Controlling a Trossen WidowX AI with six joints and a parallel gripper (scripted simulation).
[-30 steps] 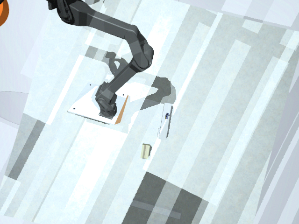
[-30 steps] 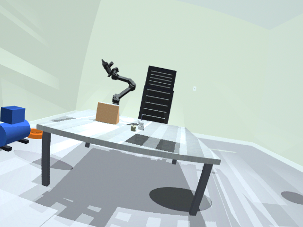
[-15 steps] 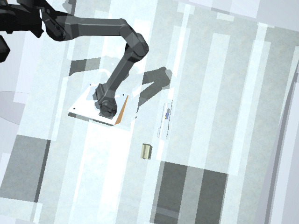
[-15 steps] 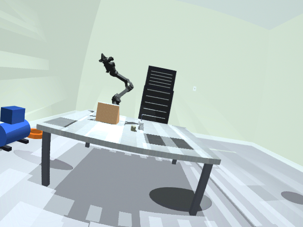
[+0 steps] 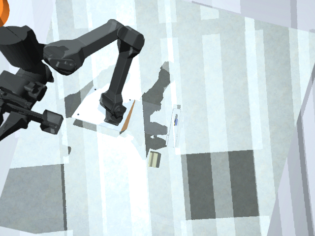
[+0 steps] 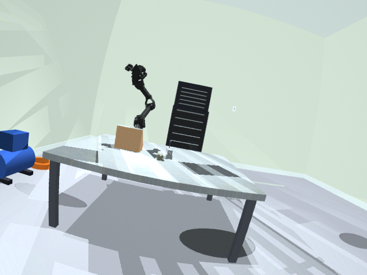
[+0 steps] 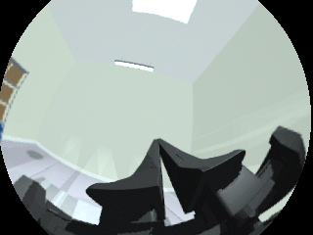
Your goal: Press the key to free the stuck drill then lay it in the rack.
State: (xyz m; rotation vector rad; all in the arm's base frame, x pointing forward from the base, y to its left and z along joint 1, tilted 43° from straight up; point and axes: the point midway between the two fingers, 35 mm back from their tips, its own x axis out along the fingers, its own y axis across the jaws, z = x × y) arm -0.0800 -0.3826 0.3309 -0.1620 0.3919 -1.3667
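The small dark part is 570 mm below my gripper tip, 360 mm ahead of it and 160 mm to the left of it. Also, from my gripper tip: beige ribbed rack: 640 mm below, 320 mm ahead, 50 mm to the right; small grey fixture: 620 mm below, 360 mm ahead, 130 mm to the left.
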